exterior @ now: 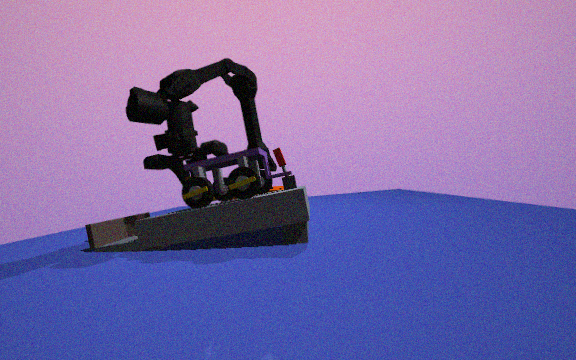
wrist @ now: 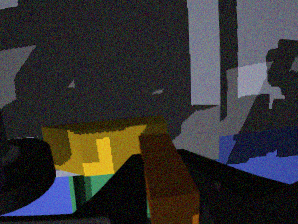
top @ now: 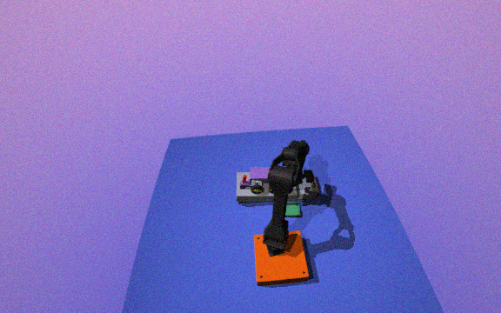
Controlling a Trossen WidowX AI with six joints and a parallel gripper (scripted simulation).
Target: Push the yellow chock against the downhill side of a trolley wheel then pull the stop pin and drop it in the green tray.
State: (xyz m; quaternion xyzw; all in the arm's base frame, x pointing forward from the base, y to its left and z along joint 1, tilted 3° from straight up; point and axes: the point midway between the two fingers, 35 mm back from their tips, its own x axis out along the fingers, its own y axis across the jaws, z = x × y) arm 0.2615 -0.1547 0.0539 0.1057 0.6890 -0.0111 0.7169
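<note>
My gripper tip is now 20 mm to the right of the yellow chock and 10 mm above it. The rest, counted from my gripper tip: trolley (110 mm to the left, 70 mm ahead, 20 mm above); then grey ramp (100 mm to the left, 70 mm ahead, 50 mm below); then green tray (100 mm below, 70 mm behind, 30 mm to the left).
</note>
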